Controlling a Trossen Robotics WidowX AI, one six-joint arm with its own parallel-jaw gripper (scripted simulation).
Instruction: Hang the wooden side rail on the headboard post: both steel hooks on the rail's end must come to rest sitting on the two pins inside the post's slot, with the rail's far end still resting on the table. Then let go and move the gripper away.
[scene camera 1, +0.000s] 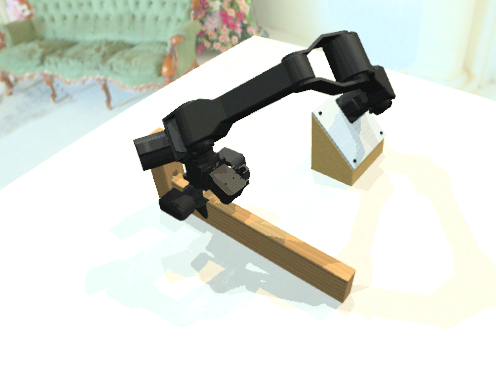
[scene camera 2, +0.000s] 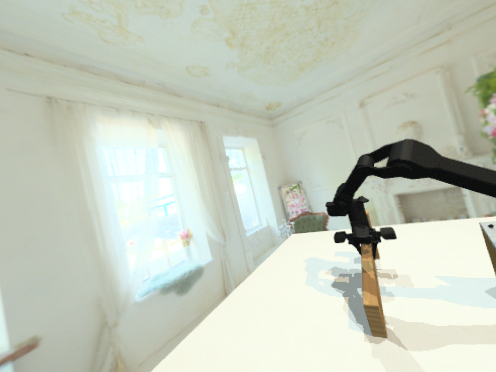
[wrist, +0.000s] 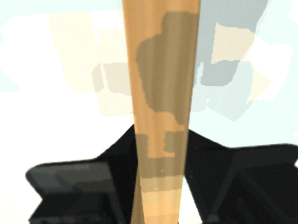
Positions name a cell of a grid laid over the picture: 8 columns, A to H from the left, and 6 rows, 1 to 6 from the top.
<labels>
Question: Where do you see the gripper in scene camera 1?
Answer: D4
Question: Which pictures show the wooden side rail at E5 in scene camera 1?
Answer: Scene camera 1, scene camera 2 and the wrist view: all of them.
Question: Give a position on a wooden side rail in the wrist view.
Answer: At E2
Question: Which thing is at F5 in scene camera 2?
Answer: A wooden side rail.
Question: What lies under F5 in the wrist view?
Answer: The gripper.
</labels>
